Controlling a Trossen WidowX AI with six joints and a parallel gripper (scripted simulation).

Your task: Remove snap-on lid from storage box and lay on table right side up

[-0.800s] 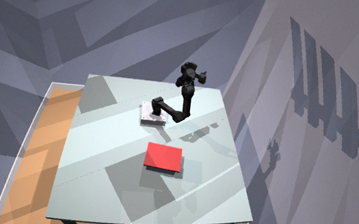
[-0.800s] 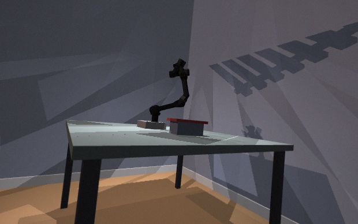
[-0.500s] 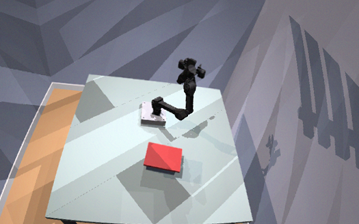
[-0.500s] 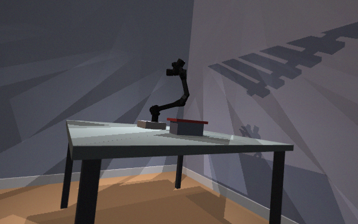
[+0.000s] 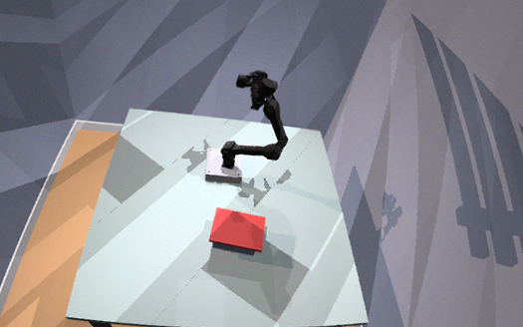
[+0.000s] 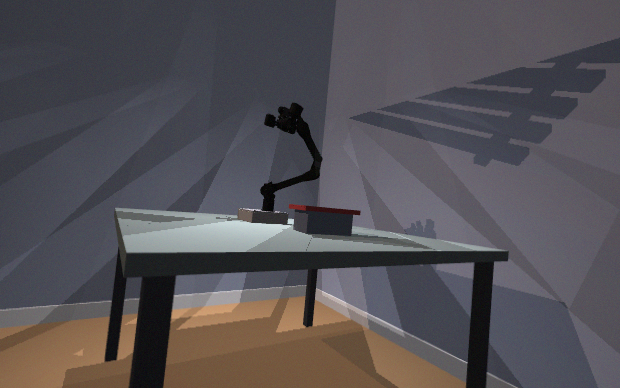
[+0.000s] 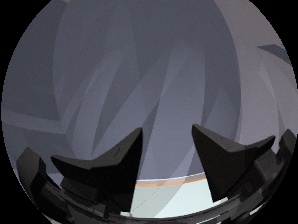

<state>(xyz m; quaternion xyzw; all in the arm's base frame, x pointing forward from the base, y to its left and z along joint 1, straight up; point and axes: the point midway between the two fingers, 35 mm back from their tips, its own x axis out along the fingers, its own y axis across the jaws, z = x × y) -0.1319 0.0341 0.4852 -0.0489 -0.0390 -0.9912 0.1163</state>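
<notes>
My gripper tip is 570 mm short of the red lid, 450 mm above it and 100 mm to the right of it. Also, from my gripper tip: grey storage box (570 mm ahead, 500 mm below, 100 mm to the left).
</notes>
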